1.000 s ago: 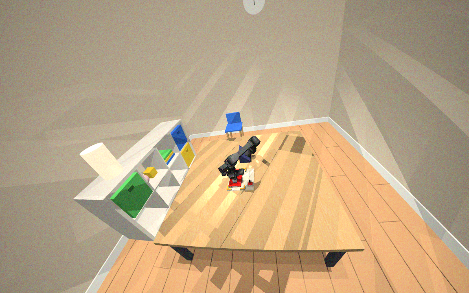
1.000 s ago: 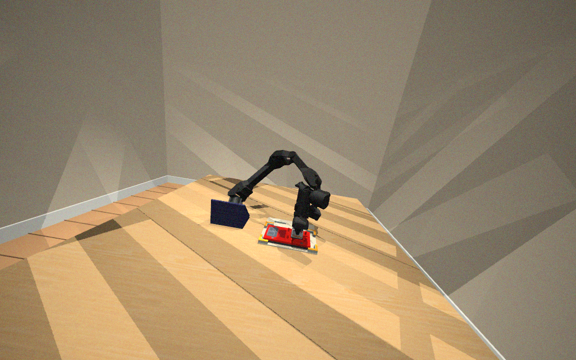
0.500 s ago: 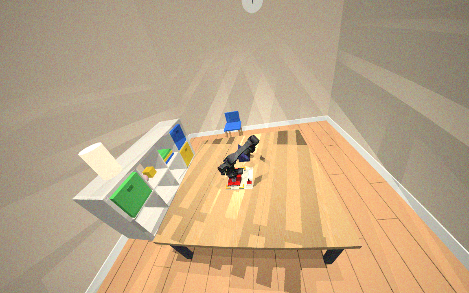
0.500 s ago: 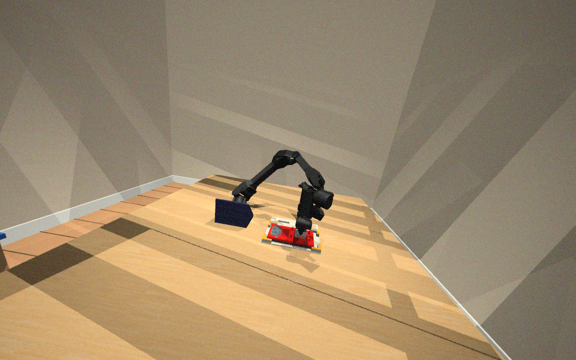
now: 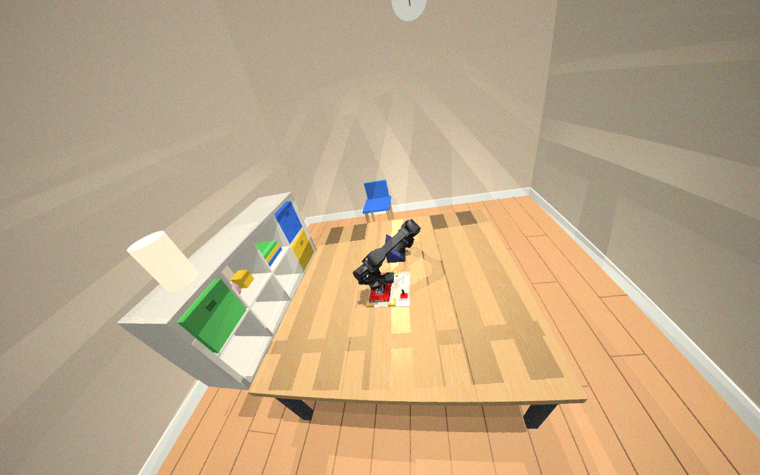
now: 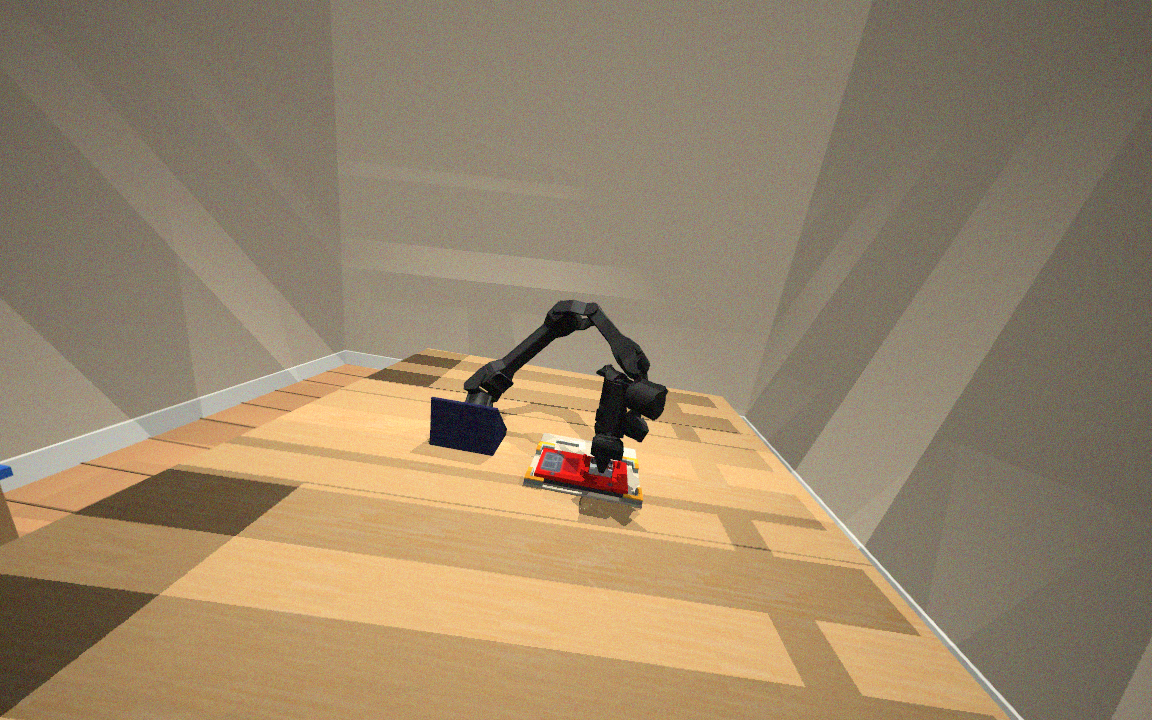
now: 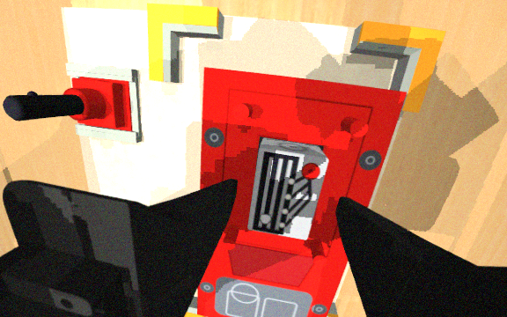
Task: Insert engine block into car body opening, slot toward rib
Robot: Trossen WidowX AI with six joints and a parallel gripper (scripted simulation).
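Now: gripper tip 2 cm above the grey engine block and 1 cm to the right of it.
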